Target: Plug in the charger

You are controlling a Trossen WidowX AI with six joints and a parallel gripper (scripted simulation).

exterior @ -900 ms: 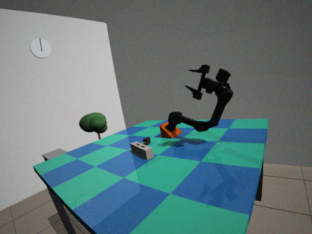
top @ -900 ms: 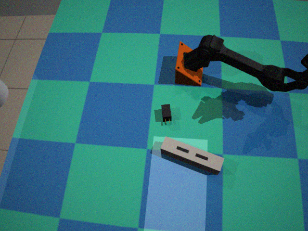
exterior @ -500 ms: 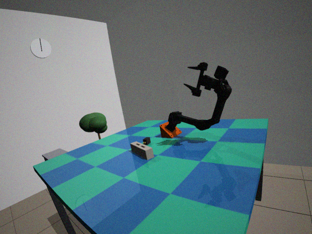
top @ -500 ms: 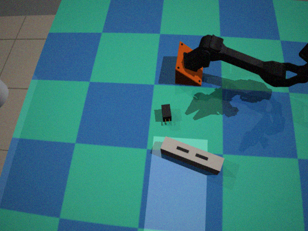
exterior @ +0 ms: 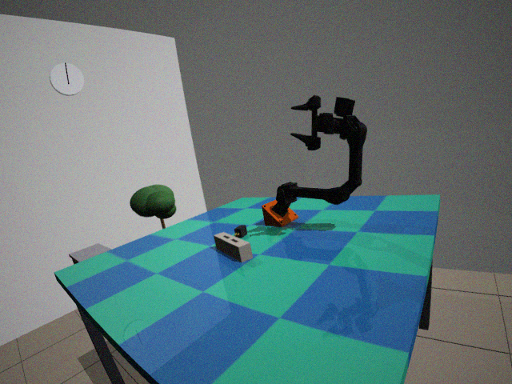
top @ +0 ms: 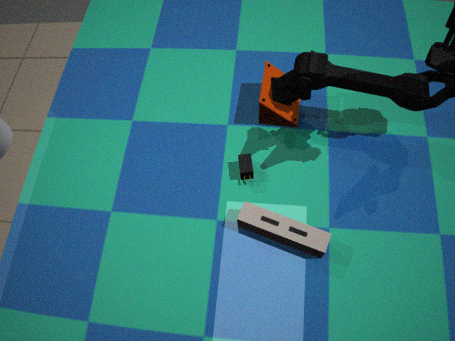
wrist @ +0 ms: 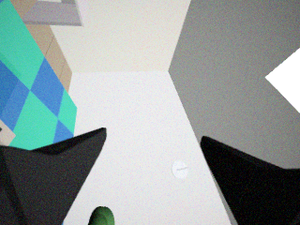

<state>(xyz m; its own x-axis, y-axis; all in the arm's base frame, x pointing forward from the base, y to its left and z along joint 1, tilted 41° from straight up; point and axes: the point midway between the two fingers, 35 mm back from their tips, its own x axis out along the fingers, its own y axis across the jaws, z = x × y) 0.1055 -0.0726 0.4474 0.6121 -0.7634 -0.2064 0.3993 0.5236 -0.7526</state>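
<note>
My gripper tip is now 20 mm short of the black two-prong charger, 300 mm to the left of it and 410 mm above it.
</note>
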